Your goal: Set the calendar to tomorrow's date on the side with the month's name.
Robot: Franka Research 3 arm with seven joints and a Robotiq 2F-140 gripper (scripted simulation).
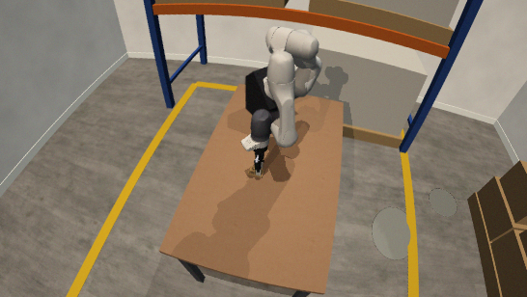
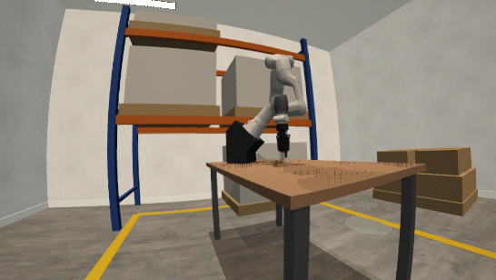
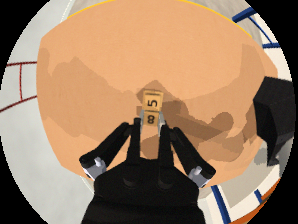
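The wooden tray lies 40 mm below my hand and 20 mm to the right of it.
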